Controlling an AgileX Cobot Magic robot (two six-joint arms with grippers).
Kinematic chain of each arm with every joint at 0, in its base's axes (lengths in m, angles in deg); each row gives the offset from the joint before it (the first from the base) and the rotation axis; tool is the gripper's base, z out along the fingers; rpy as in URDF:
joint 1: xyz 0 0 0.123 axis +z
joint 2: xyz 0 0 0 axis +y
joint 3: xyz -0.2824 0 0.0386 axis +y
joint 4: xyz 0.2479 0 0.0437 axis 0.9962 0 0.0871
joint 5: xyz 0 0 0 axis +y
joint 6: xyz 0.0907 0 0.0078 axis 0.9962 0 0.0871
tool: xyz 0 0 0 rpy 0 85 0
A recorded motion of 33 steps. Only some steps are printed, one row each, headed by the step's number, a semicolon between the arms.
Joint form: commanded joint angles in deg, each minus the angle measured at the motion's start. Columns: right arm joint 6, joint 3, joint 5, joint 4, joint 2, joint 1; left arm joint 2, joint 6, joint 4, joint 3, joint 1, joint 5.
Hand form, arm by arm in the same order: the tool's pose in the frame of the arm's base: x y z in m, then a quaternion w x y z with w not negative. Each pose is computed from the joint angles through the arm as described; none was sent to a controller.
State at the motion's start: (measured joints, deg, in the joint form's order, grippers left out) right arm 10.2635 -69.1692 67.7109 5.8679 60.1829 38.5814; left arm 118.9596 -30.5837 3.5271 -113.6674 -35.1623 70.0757
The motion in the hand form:
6: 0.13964 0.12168 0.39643 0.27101 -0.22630 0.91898 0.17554; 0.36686 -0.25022 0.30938 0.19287 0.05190 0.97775 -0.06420
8: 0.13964 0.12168 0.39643 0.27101 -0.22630 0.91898 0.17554; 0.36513 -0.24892 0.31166 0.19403 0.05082 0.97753 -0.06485
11: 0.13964 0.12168 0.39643 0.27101 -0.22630 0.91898 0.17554; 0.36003 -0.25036 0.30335 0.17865 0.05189 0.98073 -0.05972
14: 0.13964 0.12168 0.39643 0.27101 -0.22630 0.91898 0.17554; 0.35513 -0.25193 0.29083 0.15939 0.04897 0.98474 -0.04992
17: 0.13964 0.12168 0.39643 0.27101 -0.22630 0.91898 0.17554; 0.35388 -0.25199 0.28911 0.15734 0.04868 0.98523 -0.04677
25: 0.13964 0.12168 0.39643 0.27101 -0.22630 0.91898 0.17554; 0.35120 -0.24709 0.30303 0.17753 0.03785 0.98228 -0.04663
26: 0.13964 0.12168 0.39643 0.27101 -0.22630 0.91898 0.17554; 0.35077 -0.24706 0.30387 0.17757 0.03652 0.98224 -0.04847
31: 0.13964 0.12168 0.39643 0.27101 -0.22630 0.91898 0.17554; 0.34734 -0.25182 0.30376 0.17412 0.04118 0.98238 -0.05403
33: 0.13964 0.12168 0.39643 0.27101 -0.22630 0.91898 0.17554; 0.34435 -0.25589 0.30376 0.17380 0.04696 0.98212 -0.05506
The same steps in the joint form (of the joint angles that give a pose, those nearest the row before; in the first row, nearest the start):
6: 0.23 0.25 -1.05 -0.46 -0.23 0.05; -2.72 0.33 2.34 -0.27 -0.26 -0.11
8: 0.23 0.25 -1.05 -0.46 -0.23 0.05; -3.27 0.21 2.38 0.13 -0.26 -0.11
11: 0.23 0.25 -1.05 -0.46 -0.23 0.05; -3.66 -0.21 2.09 2.40 -0.75 -0.11
14: 0.23 0.25 -1.05 -0.46 -0.23 0.05; -3.71 -1.25 2.09 5.02 -1.29 -0.11
17: 0.23 0.25 -1.05 -0.46 -0.23 0.05; -3.82 -1.50 2.33 5.55 -1.44 -0.11
25: 0.23 0.25 -1.05 -0.46 -0.23 0.05; -5.55 -2.93 3.90 5.43 -1.44 -0.11
26: 0.23 0.25 -1.05 -0.46 -0.23 0.05; -5.66 -3.06 3.75 5.43 -1.44 -0.11
31: 0.23 0.25 -1.05 -0.46 -0.23 0.05; -5.66 -3.05 3.11 5.43 -2.10 -0.11
33: 0.23 0.25 -1.05 -0.46 -0.23 0.05; -5.66 -3.05 3.10 5.43 -2.77 -0.11

